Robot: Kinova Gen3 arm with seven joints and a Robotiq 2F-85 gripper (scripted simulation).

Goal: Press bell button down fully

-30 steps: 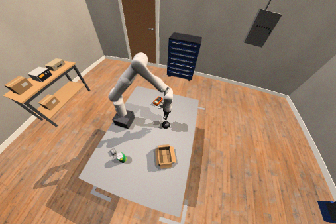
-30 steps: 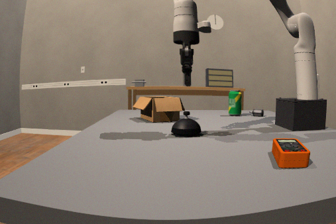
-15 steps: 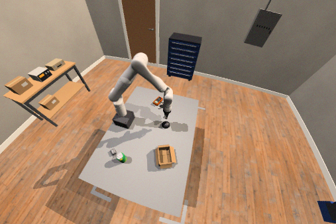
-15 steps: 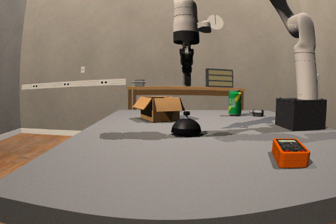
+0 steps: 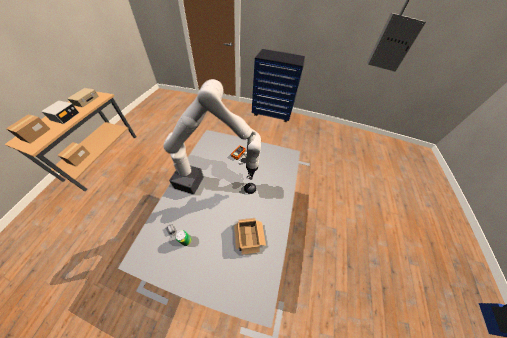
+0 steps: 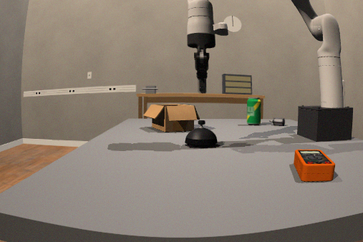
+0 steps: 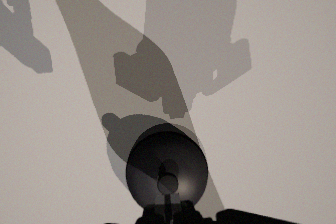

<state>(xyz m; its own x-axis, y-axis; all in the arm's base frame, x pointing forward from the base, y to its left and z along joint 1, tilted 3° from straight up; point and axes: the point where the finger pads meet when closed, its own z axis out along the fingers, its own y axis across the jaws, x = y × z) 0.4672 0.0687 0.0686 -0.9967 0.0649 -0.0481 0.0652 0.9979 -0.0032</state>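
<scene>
Now: the button 10 cm below my hand. The rest, counted from my hand: cardboard box (9 cm ahead, 34 cm to the right, 11 cm below); bell (11 cm below).
</scene>
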